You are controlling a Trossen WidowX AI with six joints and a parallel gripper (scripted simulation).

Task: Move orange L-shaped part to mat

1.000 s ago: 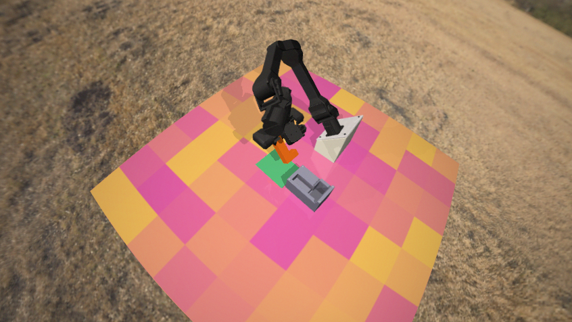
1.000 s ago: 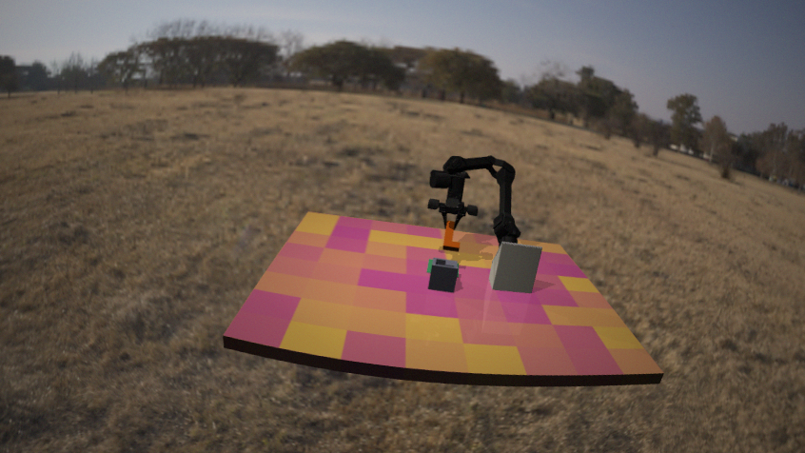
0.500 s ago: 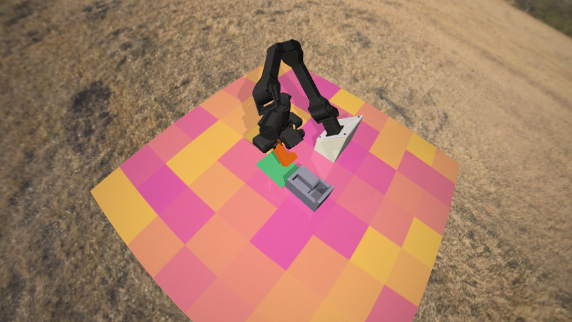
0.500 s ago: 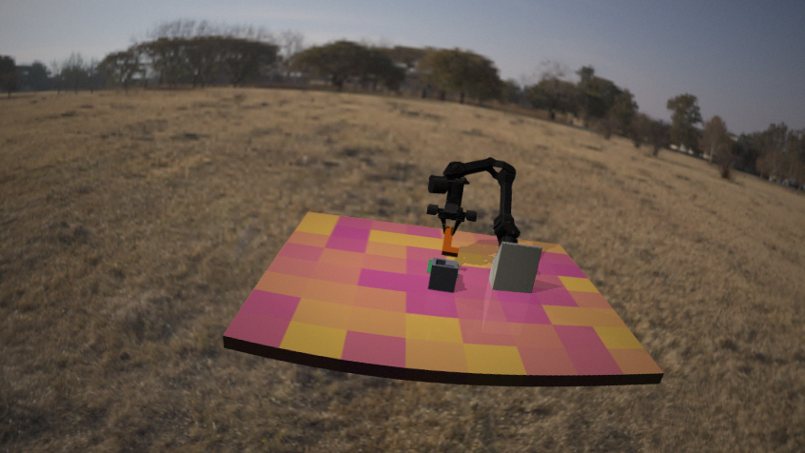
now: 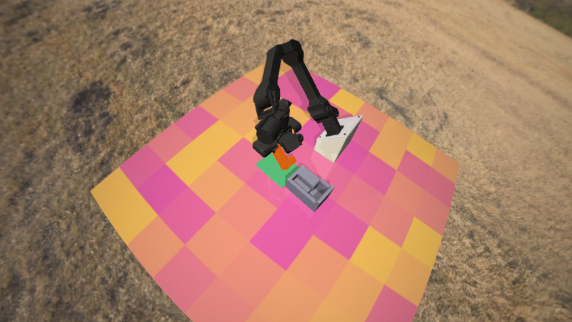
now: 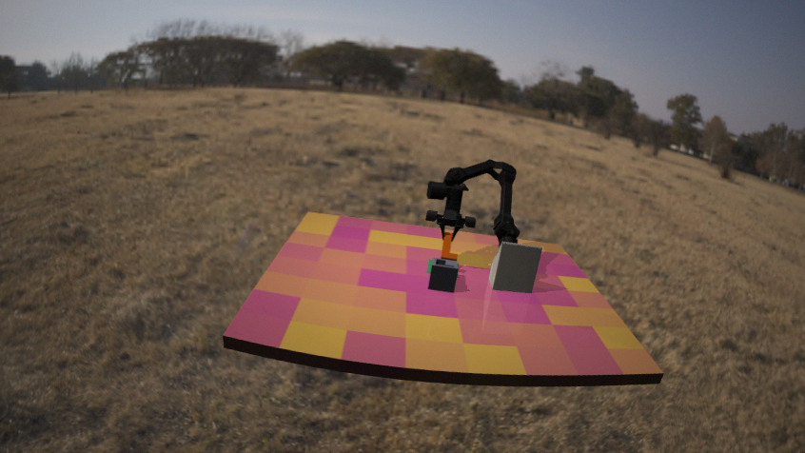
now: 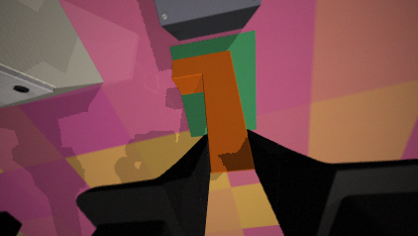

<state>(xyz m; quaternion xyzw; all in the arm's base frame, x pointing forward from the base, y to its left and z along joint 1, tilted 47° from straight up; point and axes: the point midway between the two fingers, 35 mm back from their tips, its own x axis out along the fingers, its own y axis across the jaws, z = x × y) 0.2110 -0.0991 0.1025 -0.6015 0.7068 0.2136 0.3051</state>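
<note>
Now: gripper tip 1 cm past the orange L-shaped part, 3 cm to the right of it and 3 cm above it. The rest, counted from my gripper tip: green mat 2 cm to the left, 12 cm below.
</note>
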